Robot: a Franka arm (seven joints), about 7 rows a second.
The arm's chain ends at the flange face. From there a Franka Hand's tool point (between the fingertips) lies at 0.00 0.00 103.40 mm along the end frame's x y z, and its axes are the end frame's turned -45 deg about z.
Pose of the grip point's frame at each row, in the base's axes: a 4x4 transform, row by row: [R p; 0 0 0 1], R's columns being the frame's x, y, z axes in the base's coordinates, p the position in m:
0.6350 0.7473 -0.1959 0.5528; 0.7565 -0.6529 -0.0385 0.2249; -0.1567 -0.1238 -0.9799 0.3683; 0 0 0 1
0.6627 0.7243 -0.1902 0.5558; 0.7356 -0.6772 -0.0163 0.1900; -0.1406 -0.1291 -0.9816 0.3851; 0 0 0 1
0.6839 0.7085 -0.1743 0.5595; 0.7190 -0.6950 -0.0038 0.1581; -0.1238 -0.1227 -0.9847 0.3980; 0 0 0 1
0.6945 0.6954 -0.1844 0.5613; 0.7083 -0.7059 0.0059 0.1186; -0.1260 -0.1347 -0.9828 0.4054; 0 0 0 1
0.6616 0.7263 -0.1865 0.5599; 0.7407 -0.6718 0.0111 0.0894; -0.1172 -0.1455 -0.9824 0.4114; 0 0 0 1
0.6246 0.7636 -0.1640 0.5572; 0.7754 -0.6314 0.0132 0.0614; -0.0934 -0.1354 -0.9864 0.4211; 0 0 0 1
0.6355 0.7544 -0.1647 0.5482; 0.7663 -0.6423 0.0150 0.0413; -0.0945 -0.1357 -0.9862 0.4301; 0 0 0 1
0.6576 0.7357 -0.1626 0.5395; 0.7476 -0.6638 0.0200 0.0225; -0.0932 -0.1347 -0.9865 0.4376; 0 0 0 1
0.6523 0.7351 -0.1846 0.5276; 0.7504 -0.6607 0.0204 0.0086; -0.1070 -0.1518 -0.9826 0.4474; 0 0 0 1
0.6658 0.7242 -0.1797 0.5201; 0.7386 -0.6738 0.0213 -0.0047; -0.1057 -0.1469 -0.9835 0.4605; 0 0 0 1
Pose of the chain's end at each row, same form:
0.9774 0.0794 -0.1959 0.5731; 0.0733 -0.9966 -0.0385 0.2289; -0.1983 0.0233 -0.9799 0.4696; 0 0 0 1
0.9808 0.0436 -0.1902 0.5755; 0.0413 -0.9990 -0.0163 0.1917; -0.1907 0.0081 -0.9816 0.4866; 0 0 0 1
0.9846 0.0174 -0.1743 0.5775; 0.0170 -0.9998 -0.0038 0.1585; -0.1743 0.0008 -0.9847 0.4998; 0 0 0 1
0.9828 0.0006 -0.1844 0.5804; 0.0017 -1.0000 0.0059 0.1180; -0.1843 -0.0062 -0.9828 0.5070; 0 0 0 1
0.9814 0.0457 -0.1865 0.5792; 0.0487 -0.9988 0.0111 0.0883; -0.1858 -0.0200 -0.9824 0.5130; 0 0 0 1
0.9816 0.0983 -0.1640 0.5742; 0.1018 -0.9948 0.0132 0.0600; -0.1618 -0.0297 -0.9864 0.5231; 0 0 0 1
0.9828 0.0841 -0.1647 0.5652; 0.0877 -0.9960 0.0150 0.0397; -0.1628 -0.0291 -0.9862 0.5321; 0 0 0 1
0.9852 0.0552 -0.1626 0.5563; 0.0593 -0.9980 0.0200 0.0204; -0.1611 -0.0293 -0.9865 0.5396; 0 0 0 1
0.9810 0.0585 -0.1846 0.5467; 0.0634 -0.9978 0.0204 0.0065; -0.1830 -0.0317 -0.9826 0.5490; 0 0 0 1
0.9829 0.0413 -0.1797 0.5387; 0.0458 -0.9987 0.0213 -0.0069; -0.1786 -0.0291 -0.9835 0.5622; 0 0 0 1

